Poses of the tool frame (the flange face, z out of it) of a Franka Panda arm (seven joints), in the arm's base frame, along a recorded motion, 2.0 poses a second.
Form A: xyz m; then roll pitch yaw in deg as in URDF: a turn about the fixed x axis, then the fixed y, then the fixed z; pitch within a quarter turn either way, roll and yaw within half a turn.
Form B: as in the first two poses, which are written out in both.
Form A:
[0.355, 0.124, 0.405, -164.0, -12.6, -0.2]
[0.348, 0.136, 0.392, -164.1, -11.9, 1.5]
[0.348, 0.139, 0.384, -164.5, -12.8, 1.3]
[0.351, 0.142, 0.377, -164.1, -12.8, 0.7]
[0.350, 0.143, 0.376, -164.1, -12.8, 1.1]
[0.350, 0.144, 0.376, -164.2, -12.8, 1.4]
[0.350, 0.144, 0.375, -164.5, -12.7, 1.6]
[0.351, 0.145, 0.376, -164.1, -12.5, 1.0]
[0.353, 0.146, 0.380, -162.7, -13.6, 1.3]
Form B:
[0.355, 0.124, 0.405, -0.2, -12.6, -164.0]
[0.348, 0.136, 0.392, 1.5, -11.9, -164.1]
[0.348, 0.139, 0.384, 1.3, -12.8, -164.5]
[0.351, 0.142, 0.377, 0.7, -12.8, -164.1]
[0.350, 0.143, 0.376, 1.1, -12.8, -164.1]
[0.350, 0.144, 0.376, 1.4, -12.8, -164.2]
[0.350, 0.144, 0.375, 1.6, -12.7, -164.5]
[0.351, 0.145, 0.376, 1.0, -12.5, -164.1]
[0.353, 0.146, 0.380, 1.3, -13.6, -162.7]

